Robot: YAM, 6 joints.
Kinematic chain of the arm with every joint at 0, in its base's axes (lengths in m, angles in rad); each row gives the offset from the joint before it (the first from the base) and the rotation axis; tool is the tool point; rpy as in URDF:
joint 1: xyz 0 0 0.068 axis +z
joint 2: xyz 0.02 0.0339 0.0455 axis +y
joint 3: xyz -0.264 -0.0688 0 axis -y
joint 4: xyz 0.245 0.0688 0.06 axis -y
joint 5: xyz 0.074 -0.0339 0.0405 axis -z
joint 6: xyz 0.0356 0 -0.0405 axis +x
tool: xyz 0 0 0 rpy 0 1.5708 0
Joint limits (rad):
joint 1: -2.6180..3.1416
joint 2: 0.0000..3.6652
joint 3: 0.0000..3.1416
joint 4: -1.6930..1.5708
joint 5: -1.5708..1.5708
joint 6: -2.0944..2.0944
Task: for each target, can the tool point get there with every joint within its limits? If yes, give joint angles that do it. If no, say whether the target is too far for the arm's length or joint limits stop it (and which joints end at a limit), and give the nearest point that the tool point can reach.
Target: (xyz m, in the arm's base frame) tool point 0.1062 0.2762 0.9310
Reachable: no: too far | nearest point 0.0790 0.2055 0.7065 | short by 0.237 m
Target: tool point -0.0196 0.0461 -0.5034
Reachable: no: joint limits stop it (at a limit: joint 2) | nearest point -0.0436 0.1026 -0.3534 | short by 0.162 m
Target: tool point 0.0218 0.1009 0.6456
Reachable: yes | joints 1.4616 1.1194 1.9708 -0.1369 0.3052 -1.2928
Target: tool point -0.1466 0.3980 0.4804
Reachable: yes | joints 1.9563 2.2065 2.8933 -1.1450 0.4003 -1.4871
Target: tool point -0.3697 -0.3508 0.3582
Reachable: yes | joints 0.8109 0.3334 2.4750 1.1586 -0.8347 1.2059
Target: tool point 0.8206 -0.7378 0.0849
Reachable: no: too far | nearest point 0.4801 -0.4317 0.0970 | short by 0.458 m
